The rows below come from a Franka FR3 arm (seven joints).
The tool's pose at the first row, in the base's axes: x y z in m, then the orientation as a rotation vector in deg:
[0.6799, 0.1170, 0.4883, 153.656, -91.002, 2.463]
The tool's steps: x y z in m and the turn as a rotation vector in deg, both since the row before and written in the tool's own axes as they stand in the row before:
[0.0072, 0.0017, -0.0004, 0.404, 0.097, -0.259]
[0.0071, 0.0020, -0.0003, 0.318, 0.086, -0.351]
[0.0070, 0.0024, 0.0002, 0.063, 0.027, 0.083]
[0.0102, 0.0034, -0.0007, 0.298, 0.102, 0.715]
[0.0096, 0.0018, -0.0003, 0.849, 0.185, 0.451]
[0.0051, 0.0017, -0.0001, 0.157, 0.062, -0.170]
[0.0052, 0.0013, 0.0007, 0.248, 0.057, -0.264]
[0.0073, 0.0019, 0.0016, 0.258, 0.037, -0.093]
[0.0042, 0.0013, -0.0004, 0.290, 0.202, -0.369]
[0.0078, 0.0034, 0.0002, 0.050, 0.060, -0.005]
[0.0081, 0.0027, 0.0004, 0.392, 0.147, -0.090]
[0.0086, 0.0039, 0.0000, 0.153, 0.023, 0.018]
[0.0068, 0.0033, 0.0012, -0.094, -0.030, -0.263]
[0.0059, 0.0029, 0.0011, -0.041, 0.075, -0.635]
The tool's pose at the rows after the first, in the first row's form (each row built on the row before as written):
[0.6819, 0.1099, 0.4890, 154.115, -90.790, 2.914]
[0.6836, 0.1027, 0.4896, 154.586, -90.420, 3.280]
[0.6849, 0.0954, 0.4897, 154.556, -90.551, 3.368]
[0.6869, 0.0849, 0.4908, 154.174, -91.614, 3.754]
[0.6899, 0.0756, 0.4915, -154.319, 92.494, -4.701]
[0.6908, 0.0703, 0.4918, -154.369, 92.208, -4.909]
[0.6921, 0.0651, 0.4913, -154.427, 91.752, -5.181]
[0.6940, 0.0577, 0.4900, -154.327, 91.513, -5.432]
[0.6948, 0.0534, 0.4905, -154.493, 90.935, -5.934]
[0.6956, 0.0449, 0.4906, -154.483, 90.920, -6.054]
[0.6972, 0.0365, 0.4905, -154.320, 90.648, -6.555]
[0.6980, 0.0271, 0.4908, -154.200, 90.603, -6.702]
[0.6985, 0.0195, 0.4898, -154.475, 90.292, -6.594]
[0.6989, 0.0129, 0.4889, -155.052, 89.486, -6.674]

